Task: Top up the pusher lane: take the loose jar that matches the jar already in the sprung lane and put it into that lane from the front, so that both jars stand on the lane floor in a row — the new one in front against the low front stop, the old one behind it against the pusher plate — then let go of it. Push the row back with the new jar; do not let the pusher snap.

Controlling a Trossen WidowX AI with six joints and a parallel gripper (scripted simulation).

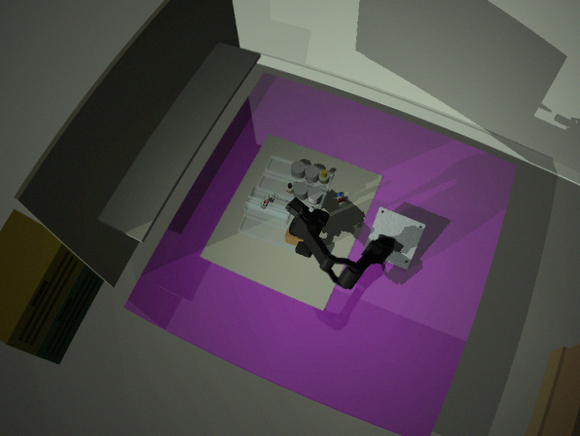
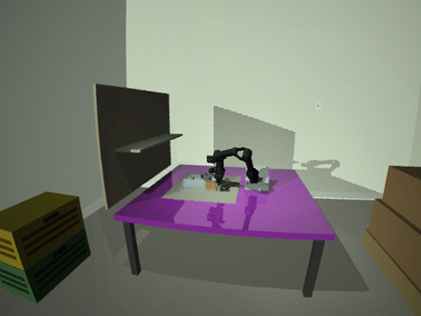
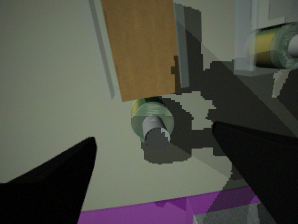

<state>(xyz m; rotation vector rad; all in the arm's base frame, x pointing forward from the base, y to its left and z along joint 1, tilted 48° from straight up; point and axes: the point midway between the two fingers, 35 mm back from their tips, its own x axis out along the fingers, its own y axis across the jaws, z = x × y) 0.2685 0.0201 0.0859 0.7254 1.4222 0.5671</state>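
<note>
Right now the brown box is 70 mm ahead of my gripper tip and 20 mm below it.
</note>
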